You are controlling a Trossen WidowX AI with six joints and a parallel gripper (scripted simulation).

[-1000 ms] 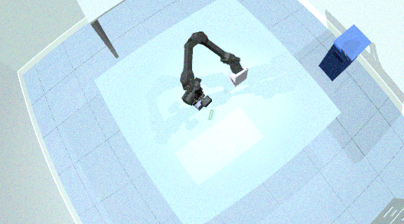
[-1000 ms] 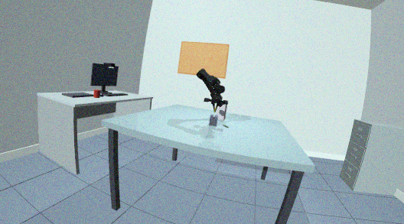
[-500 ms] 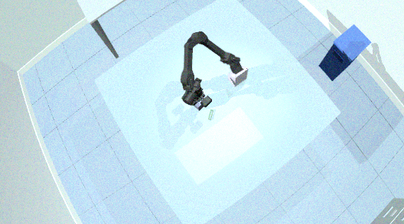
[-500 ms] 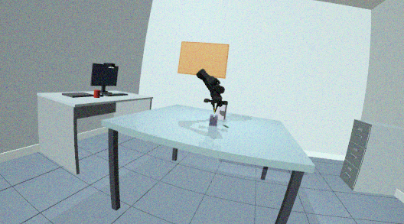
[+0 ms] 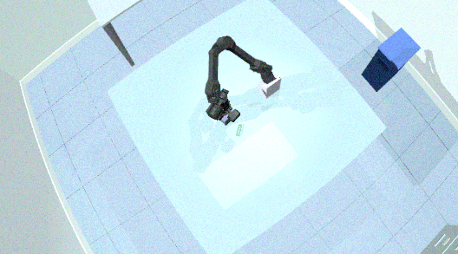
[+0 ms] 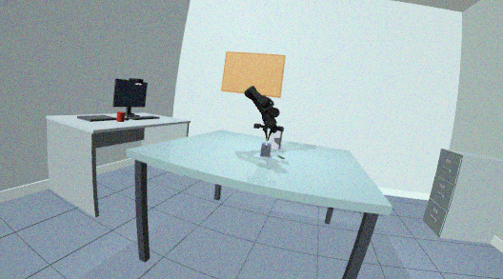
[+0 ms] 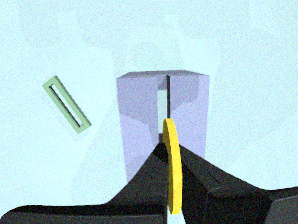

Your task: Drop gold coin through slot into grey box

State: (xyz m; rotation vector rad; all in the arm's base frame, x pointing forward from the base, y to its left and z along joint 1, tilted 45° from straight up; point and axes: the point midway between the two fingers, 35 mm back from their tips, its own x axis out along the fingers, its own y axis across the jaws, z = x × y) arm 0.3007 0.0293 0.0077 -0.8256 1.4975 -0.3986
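Now: gripper tip 1 cm below the gold coin.
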